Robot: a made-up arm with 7 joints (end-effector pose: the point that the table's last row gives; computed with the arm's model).
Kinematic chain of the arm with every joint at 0, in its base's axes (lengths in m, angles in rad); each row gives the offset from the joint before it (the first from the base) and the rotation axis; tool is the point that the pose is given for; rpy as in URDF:
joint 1: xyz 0 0 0.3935 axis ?
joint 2: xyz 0 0 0 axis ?
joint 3: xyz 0 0 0.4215 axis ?
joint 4: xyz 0.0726 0 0 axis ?
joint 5: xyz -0.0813 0 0.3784 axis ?
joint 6: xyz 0 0 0 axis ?
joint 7: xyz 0.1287 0 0 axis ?
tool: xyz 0 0 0 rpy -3.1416 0 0
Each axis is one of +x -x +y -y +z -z.
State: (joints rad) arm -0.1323 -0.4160 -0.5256 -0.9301 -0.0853 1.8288 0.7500
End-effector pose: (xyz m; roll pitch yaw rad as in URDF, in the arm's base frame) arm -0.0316 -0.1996 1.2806 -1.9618 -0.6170 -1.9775
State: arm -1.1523 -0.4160 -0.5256 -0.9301 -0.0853 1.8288 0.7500
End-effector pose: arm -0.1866 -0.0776 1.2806 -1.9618 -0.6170 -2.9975
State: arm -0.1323 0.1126 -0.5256 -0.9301 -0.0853 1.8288 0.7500
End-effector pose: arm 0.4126 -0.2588 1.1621 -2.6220 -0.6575 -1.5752
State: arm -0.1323 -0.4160 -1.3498 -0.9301 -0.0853 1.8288 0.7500
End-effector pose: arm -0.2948 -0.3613 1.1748 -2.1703 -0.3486 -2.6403
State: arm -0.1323 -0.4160 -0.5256 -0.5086 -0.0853 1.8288 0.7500
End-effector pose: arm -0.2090 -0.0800 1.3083 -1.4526 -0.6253 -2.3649
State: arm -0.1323 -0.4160 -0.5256 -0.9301 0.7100 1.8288 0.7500
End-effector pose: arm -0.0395 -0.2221 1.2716 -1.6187 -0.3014 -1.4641
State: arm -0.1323 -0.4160 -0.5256 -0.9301 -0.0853 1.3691 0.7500
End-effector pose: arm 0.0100 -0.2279 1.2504 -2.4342 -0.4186 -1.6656
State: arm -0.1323 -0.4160 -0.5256 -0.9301 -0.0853 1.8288 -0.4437
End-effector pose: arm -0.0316 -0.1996 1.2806 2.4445 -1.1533 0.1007
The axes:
joint 1: +z
joint 2: +y
joint 3: +z
joint 4: -y
joint 5: +z
joint 6: -y
joint 7: -z

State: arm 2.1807 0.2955 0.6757 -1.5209 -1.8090 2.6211 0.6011
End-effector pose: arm -0.5965 0.1471 0.7738 1.7166 -0.4618 -2.4337
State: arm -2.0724 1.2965 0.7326 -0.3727 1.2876 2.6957 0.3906
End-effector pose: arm -0.4227 -0.7718 0.4674 -1.3385 0.7599 -2.8241
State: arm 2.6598 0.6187 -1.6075 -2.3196 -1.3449 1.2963 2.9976
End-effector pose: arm 0.1955 0.4495 0.5323 -0.8691 -0.5268 -2.9294
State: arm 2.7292 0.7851 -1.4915 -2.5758 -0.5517 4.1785 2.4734
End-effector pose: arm -0.0820 0.3939 0.5411 -1.9773 -0.0906 0.0080
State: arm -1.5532 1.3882 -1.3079 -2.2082 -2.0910 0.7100 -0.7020
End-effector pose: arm -0.5209 -0.2655 0.3862 -0.1216 -0.6785 2.1947
